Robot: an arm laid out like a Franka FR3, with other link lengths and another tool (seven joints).
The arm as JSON. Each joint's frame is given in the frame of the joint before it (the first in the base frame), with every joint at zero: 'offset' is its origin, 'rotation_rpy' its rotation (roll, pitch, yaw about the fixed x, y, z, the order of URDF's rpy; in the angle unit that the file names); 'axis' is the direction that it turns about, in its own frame. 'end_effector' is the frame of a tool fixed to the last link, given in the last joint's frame.
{
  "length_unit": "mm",
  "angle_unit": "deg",
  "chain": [
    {
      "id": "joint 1",
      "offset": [
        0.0,
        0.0,
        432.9
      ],
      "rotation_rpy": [
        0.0,
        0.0,
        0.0
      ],
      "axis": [
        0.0,
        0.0,
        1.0
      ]
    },
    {
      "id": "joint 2",
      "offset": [
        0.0,
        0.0,
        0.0
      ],
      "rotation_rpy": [
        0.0,
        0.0,
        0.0
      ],
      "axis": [
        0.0,
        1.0,
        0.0
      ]
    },
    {
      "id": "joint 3",
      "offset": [
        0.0,
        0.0,
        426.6
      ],
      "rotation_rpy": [
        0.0,
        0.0,
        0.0
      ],
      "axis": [
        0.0,
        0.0,
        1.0
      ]
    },
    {
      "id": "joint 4",
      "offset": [
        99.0,
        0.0,
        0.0
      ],
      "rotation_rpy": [
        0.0,
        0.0,
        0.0
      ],
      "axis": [
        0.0,
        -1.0,
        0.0
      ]
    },
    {
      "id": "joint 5",
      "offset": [
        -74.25,
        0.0,
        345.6
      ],
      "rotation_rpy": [
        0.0,
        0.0,
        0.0
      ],
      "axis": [
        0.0,
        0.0,
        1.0
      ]
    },
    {
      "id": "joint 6",
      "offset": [
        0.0,
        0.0,
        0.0
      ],
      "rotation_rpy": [
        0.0,
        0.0,
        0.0
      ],
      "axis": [
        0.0,
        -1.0,
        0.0
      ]
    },
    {
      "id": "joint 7",
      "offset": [
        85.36,
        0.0,
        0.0
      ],
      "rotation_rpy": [
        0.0,
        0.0,
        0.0
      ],
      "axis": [
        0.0,
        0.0,
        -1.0
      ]
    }
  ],
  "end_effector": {
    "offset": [
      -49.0,
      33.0,
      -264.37
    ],
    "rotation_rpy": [
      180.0,
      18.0,
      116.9
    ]
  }
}
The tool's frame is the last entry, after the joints.
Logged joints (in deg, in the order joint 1, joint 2, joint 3, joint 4, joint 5, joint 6, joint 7), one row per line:
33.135, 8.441, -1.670, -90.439, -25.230, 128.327, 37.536
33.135, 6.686, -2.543, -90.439, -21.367, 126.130, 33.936
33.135, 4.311, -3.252, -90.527, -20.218, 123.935, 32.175
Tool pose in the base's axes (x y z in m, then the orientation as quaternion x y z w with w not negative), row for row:
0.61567, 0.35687, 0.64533, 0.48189, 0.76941, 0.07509, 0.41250
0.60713, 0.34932, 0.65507, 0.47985, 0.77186, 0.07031, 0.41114
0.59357, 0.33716, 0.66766, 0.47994, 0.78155, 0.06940, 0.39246
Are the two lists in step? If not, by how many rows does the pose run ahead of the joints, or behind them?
The pose runs 1 row behind the joints: the pose in row i belongs to the joints in row i - 1.
